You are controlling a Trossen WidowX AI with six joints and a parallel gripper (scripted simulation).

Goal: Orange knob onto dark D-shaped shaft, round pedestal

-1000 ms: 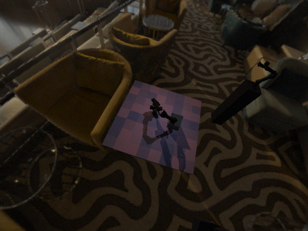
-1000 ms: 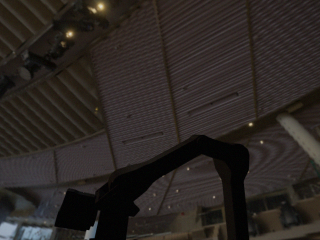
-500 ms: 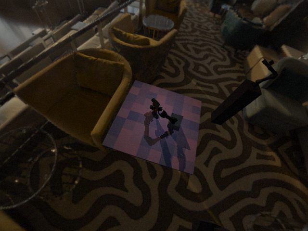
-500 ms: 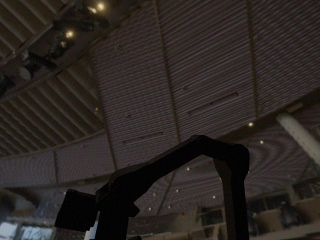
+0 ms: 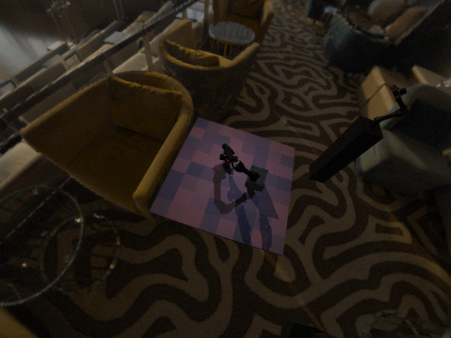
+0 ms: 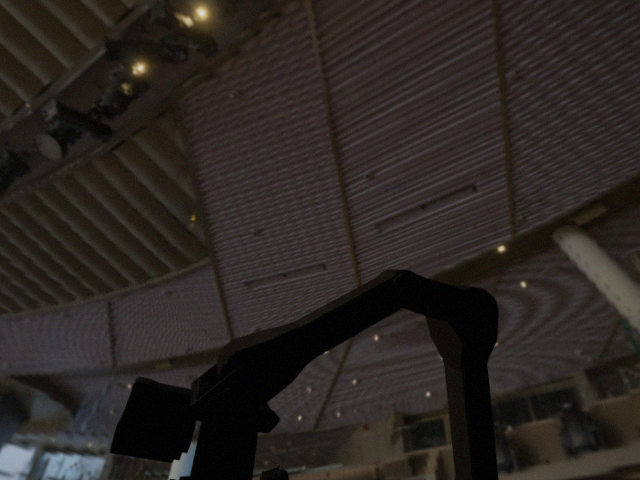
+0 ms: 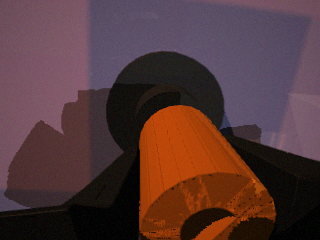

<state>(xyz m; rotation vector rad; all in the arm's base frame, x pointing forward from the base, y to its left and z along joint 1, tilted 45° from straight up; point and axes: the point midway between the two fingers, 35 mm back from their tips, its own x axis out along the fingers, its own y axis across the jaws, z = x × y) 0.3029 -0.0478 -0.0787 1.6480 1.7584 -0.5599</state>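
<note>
My gripper tip is now 20 mm below the orange knob. Also, from my gripper tip: dark round pedestal: 40 mm below.
</note>
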